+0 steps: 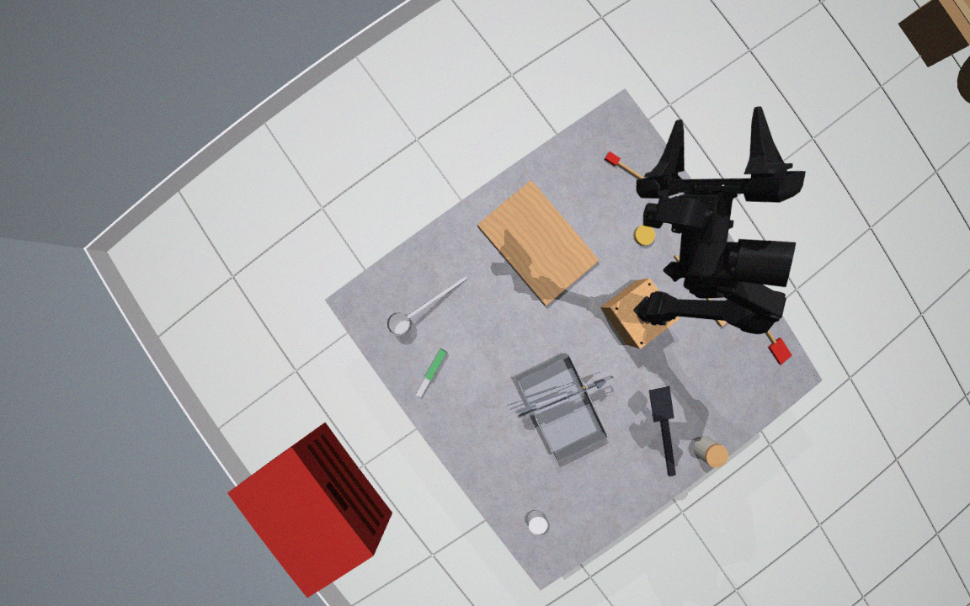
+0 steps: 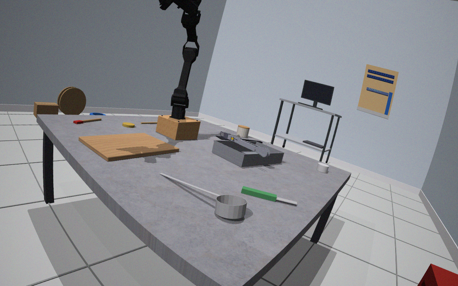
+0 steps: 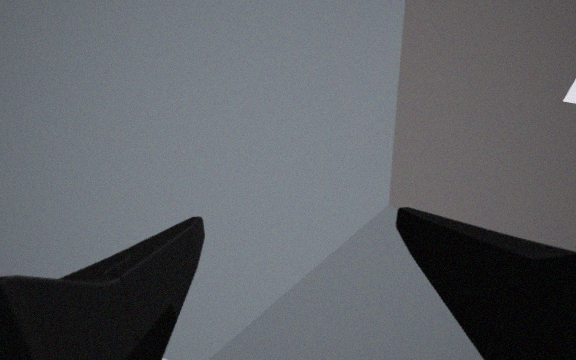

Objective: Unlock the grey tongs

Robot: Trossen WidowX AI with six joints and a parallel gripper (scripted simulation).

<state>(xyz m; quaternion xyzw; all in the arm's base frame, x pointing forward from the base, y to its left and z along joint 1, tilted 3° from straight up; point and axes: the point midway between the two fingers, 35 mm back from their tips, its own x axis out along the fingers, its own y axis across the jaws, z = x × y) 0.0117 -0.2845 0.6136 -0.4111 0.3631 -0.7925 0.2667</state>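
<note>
Now: the grey roasting tin 68 cm below my gripper tip, 43 cm ahead of it and 39 cm to the left of it. Also, from my gripper tip: black spatula: 72 cm to the left, 70 cm below, 23 cm ahead; wooden board: 69 cm below, 9 cm ahead, 5 cm to the right; green-handled tool: 70 cm below, 67 cm ahead.
</note>
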